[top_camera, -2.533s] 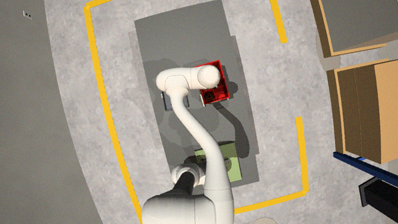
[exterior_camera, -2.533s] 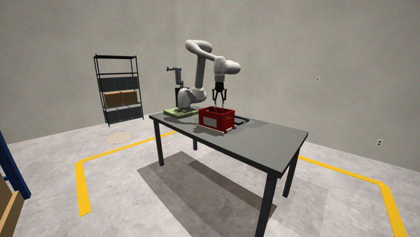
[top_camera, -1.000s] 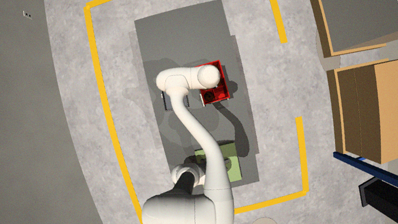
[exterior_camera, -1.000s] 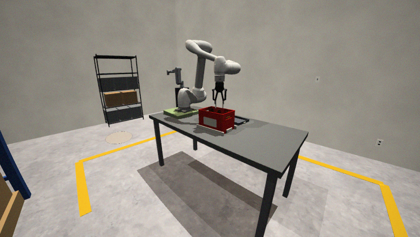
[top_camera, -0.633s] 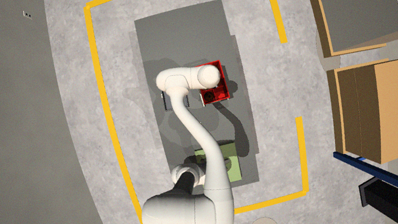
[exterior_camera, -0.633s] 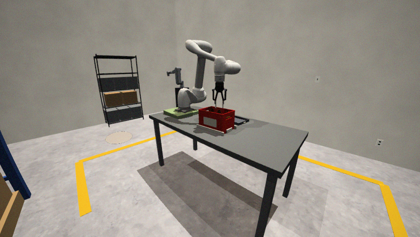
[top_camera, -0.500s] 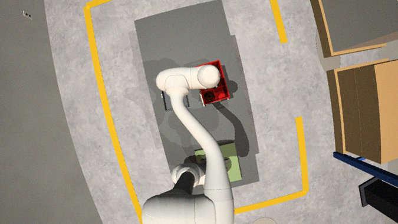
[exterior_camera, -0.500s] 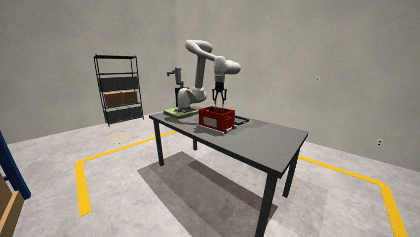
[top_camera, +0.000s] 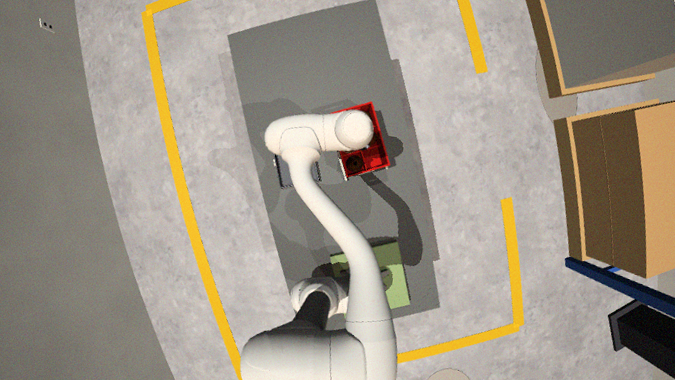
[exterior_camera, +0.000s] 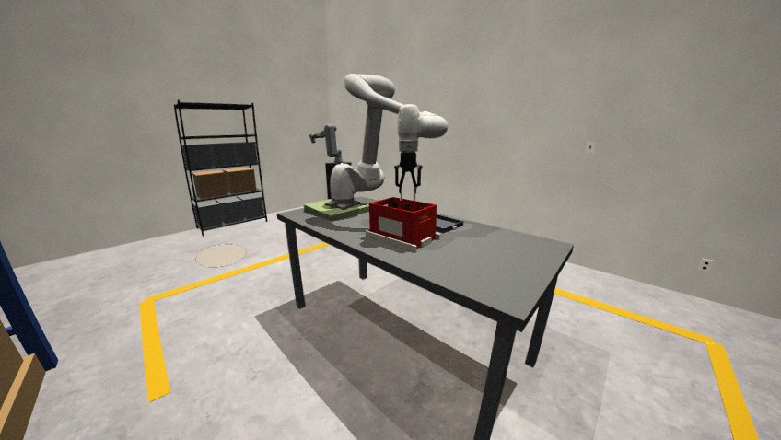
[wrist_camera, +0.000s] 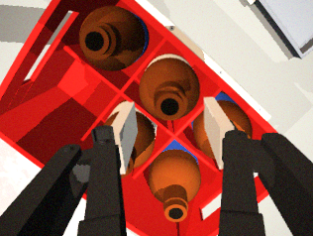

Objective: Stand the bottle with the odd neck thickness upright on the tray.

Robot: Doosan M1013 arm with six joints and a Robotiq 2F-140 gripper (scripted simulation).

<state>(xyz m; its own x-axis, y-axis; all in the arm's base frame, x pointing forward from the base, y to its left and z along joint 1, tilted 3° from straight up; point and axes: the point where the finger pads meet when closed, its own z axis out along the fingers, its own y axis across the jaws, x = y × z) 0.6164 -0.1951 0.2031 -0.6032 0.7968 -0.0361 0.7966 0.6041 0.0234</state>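
Right now the red crate is 130 mm below my hand and 40 mm to the right of it. The rest, counted from my hand: dark grey tray 260 mm to the left, 200 mm below, 50 mm ahead.
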